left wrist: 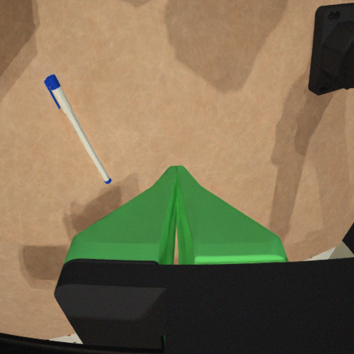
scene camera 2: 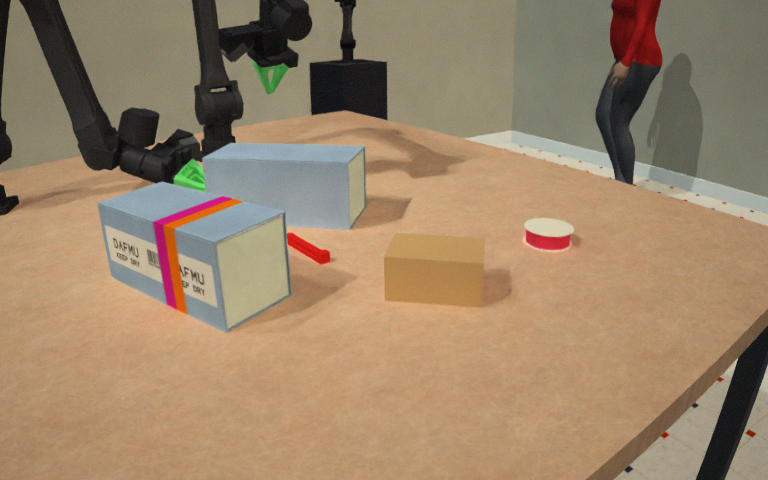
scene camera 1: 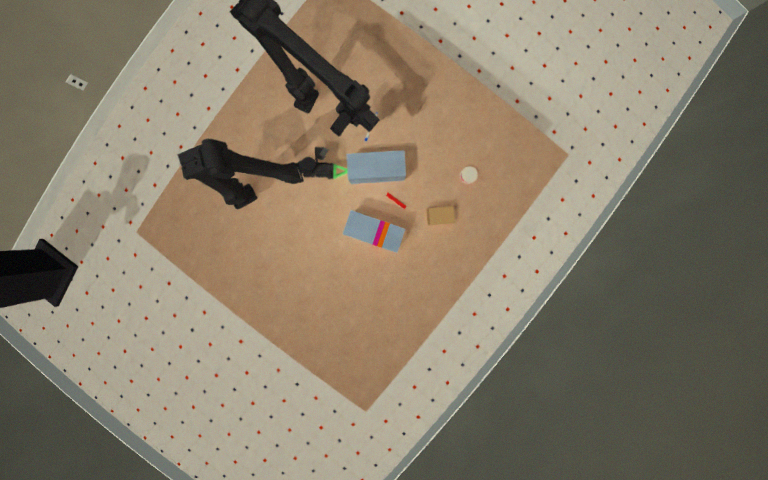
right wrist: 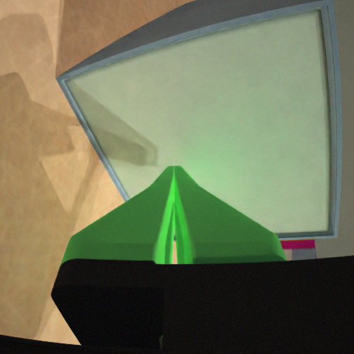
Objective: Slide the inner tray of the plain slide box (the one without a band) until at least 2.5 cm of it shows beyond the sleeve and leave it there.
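Where they show: left gripper, between the fingertips: (scene camera 2: 270, 93); left arm's base, origin of its link: (scene camera 1: 306, 99); right arm's base, origin of its link: (scene camera 1: 244, 196).
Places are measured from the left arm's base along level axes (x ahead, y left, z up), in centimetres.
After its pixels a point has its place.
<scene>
The plain slide box (scene camera 1: 376, 166) {x 48.0, y -16.9, z 11.5 cm} (scene camera 2: 283, 186) {x 52.0, y -20.2, z 7.0 cm} is pale blue and lies lengthwise left to right in scene camera 1. Its cream tray end (scene camera 2: 356, 186) {x 58.6, y -9.8, z 5.8 cm} sits about flush with the sleeve at the right in scene camera 2. The other cream tray end (right wrist: 225, 125) shows in the right wrist view, framed by the sleeve rim. My right gripper (scene camera 1: 346, 170) {x 35.9, y -23.2, z 4.1 cm} (right wrist: 174, 177) is shut and empty, its tips at or close in front of that left end; contact cannot be told. My left gripper (scene camera 2: 271, 92) {x 29.3, y -4.7, z 18.8 cm} (left wrist: 176, 176) is shut and empty, raised above the table beyond the box.
A banded blue box (scene camera 1: 362, 228) {x 55.0, y -44.4, z 11.4 cm} (scene camera 2: 135, 208) {x 55.3, y -48.0, z 11.4 cm} lies nearer scene camera 2. A red bar (scene camera 1: 395, 200) {x 62.3, y -25.2, z 1.3 cm} (scene camera 2: 308, 249) {x 64.4, y -26.0, z 1.1 cm} lies between the boxes. A tan block (scene camera 1: 441, 215) {x 84.8, y -22.3, z 6.0 cm} (scene camera 2: 434, 274) {x 87.2, y -25.6, z 4.1 cm}, a red-and-white round tin (scene camera 1: 468, 174) {x 88.1, y 2.0, z 2.6 cm} (scene camera 2: 548, 234) {x 90.2, y -0.8, z 2.6 cm} and a blue-capped pen (left wrist: 80, 132) are on the table.
</scene>
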